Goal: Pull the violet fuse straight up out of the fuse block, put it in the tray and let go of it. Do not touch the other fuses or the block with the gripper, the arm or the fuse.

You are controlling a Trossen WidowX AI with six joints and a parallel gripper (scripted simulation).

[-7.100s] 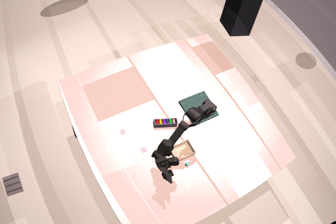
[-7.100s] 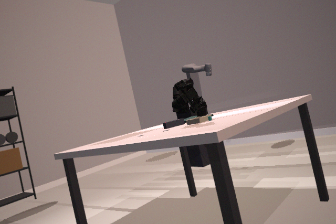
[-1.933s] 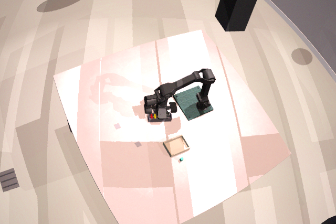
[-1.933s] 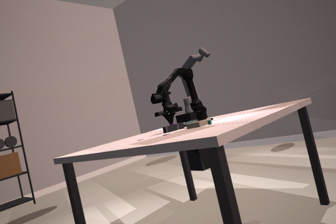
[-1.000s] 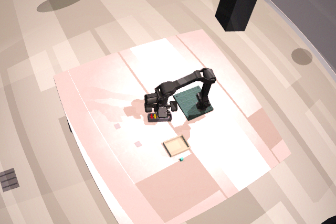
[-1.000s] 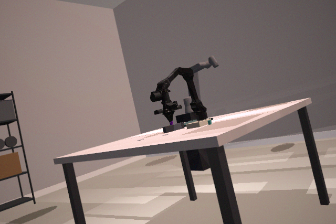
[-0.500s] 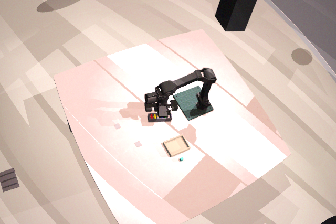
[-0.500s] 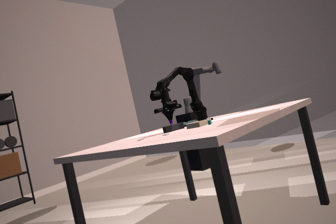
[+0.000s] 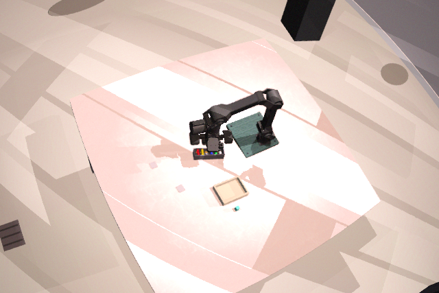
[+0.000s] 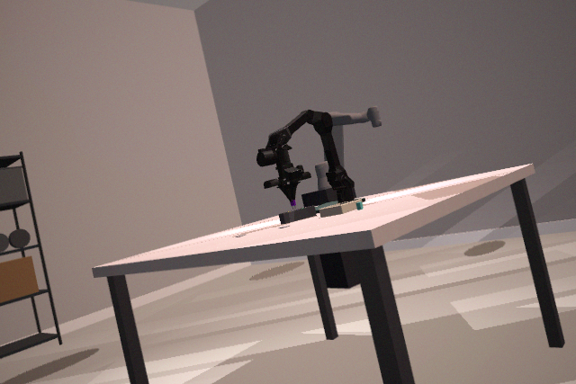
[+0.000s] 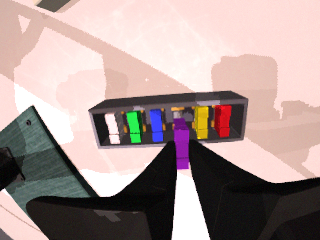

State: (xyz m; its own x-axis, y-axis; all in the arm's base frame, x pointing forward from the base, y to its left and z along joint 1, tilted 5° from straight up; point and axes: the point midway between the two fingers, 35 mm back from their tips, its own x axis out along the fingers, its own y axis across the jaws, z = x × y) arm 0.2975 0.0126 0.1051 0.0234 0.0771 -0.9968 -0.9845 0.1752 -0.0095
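My gripper tip is 20 mm past the blue fuse and 50 mm above it. Also, from my gripper tip: violet fuse: 10 mm below; yellow fuse: 20 mm ahead, 50 mm below; green fuse: 40 mm behind, 10 mm to the left, 50 mm below.
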